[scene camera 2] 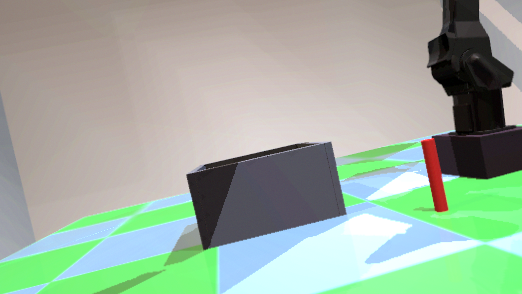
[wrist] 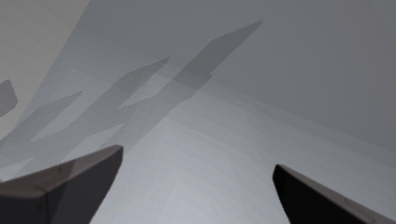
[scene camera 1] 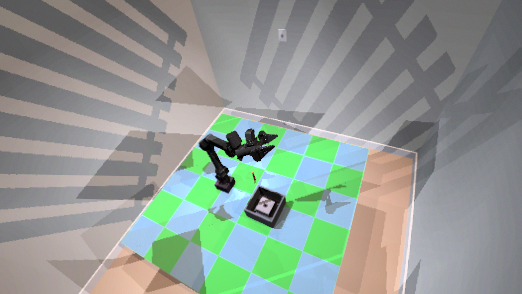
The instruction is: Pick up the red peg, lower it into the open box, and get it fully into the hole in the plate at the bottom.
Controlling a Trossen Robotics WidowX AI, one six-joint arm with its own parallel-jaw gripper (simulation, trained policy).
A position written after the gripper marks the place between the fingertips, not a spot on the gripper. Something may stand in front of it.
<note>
In view: the gripper (wrist: 200,162), a red peg (scene camera 2: 430,154) and a dark box (scene camera 2: 240,198).
The dark box is seen too in scene camera 1 (scene camera 1: 280,200). The wrist view misses the red peg: it is out of frame. The wrist view does not show the dark box: it is out of frame.
</note>
